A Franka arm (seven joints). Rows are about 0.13 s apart.
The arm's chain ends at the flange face. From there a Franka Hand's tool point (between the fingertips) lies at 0.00 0.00 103.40 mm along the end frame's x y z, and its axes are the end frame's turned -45 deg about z.
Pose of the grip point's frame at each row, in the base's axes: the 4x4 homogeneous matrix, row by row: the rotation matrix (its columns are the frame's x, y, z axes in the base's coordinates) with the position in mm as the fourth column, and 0 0 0 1 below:
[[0.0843, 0.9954, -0.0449, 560.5], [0.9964, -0.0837, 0.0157, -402.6], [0.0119, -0.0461, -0.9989, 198.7], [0, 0, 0, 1]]
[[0.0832, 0.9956, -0.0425, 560.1], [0.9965, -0.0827, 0.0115, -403.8], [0.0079, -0.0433, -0.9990, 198.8], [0, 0, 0, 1]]
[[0.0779, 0.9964, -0.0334, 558.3], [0.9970, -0.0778, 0.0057, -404.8], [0.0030, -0.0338, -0.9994, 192.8], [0, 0, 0, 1]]
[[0.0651, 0.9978, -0.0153, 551.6], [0.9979, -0.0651, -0.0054, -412.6], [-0.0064, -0.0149, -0.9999, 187.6], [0, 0, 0, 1]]
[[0.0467, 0.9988, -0.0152, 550.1], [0.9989, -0.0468, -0.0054, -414.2], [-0.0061, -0.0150, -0.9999, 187.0], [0, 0, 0, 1]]
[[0.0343, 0.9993, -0.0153, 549.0], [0.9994, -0.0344, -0.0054, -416.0], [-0.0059, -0.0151, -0.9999, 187.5], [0, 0, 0, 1]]
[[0.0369, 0.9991, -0.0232, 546.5], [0.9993, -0.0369, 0.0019, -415.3], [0.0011, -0.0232, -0.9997, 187.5], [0, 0, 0, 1]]
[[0.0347, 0.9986, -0.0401, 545.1], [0.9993, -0.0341, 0.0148, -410.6], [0.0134, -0.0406, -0.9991, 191.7], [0, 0, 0, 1]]
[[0.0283, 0.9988, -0.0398, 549.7], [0.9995, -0.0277, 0.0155, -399.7], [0.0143, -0.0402, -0.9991, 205.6], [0, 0, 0, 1]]
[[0.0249, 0.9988, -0.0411, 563.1], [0.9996, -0.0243, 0.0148, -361.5], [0.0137, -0.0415, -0.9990, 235.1], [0, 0, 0, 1]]
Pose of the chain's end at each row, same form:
[[0.7635, 0.6442, -0.0449, 565.1], [0.6454, -0.7637, 0.0157, -404.2], [-0.0242, -0.0410, -0.9989, 302.0], [0, 0, 0, 1]]
[[0.7628, 0.6452, -0.0425, 564.5], [0.6462, -0.7631, 0.0115, -405.0], [-0.0250, -0.0362, -0.9990, 302.1], [0, 0, 0, 1]]
[[0.7596, 0.6495, -0.0334, 561.8], [0.6500, -0.7600, 0.0057, -405.4], [-0.0218, -0.0260, -0.9994, 296.1], [0, 0, 0, 1]]
[[0.7516, 0.6595, -0.0153, 553.2], [0.6596, -0.7517, -0.0054, -412.0], [-0.0151, -0.0060, -0.9999, 291.0], [0, 0, 0, 1]]
[[0.7393, 0.6732, -0.0152, 551.7], [0.6732, -0.7394, -0.0054, -413.6], [-0.0149, -0.0063, -0.9999, 290.4], [0, 0, 0, 1]]
[[0.7309, 0.6824, -0.0153, 550.6], [0.6824, -0.7310, -0.0054, -415.4], [-0.0148, -0.0065, -0.9999, 290.9], [0, 0, 0, 1]]
[[0.7326, 0.6804, -0.0232, 548.9], [0.6805, -0.7327, 0.0019, -415.5], [-0.0156, -0.0172, -0.9997, 290.9], [0, 0, 0, 1]]
[[0.7307, 0.6816, -0.0401, 549.2], [0.6825, -0.7307, 0.0148, -412.1], [-0.0192, -0.0382, -0.9991, 295.0], [0, 0, 0, 1]]
[[0.7263, 0.6862, -0.0398, 553.8], [0.6872, -0.7263, 0.0155, -401.3], [-0.0183, -0.0385, -0.9991, 308.9], [0, 0, 0, 1]]
[[0.7239, 0.6887, -0.0411, 567.3], [0.6896, -0.7240, 0.0148, -363.0], [-0.0197, -0.0390, -0.9990, 338.4], [0, 0, 0, 1]]

